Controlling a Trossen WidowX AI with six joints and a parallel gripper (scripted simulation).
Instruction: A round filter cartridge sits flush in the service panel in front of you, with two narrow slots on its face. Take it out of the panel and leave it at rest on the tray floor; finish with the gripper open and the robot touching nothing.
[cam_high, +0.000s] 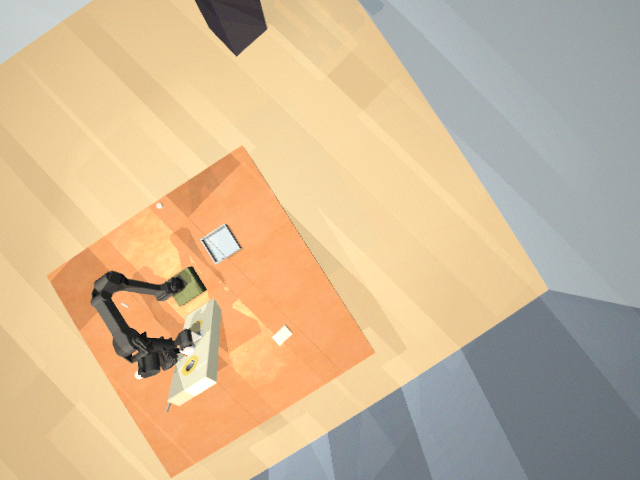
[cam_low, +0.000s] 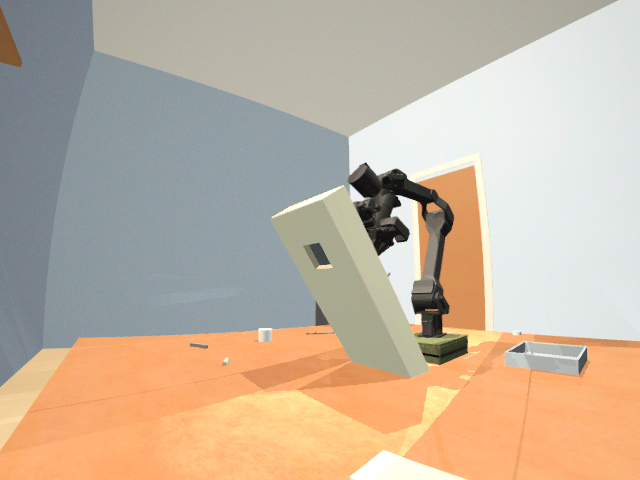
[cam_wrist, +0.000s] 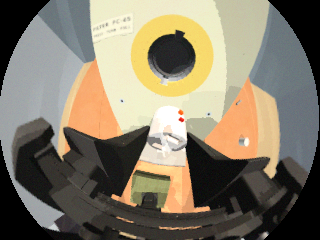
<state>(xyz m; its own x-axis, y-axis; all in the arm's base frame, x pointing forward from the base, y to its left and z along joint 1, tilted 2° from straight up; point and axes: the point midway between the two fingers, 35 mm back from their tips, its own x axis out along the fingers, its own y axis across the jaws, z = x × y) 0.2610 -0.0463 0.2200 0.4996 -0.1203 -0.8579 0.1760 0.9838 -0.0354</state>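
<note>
Now: gripper tip 340 mm to the right of the grey tray, 290 mm past it and 220 mm above it. Also, from my gripper tip: white flat piece: 270 mm ahead, 260 mm to the left, 230 mm below; then round filter cartridge: right at my gripper tip; then dark rod: 460 mm to the right, 230 mm below, 150 mm ahead.
</note>
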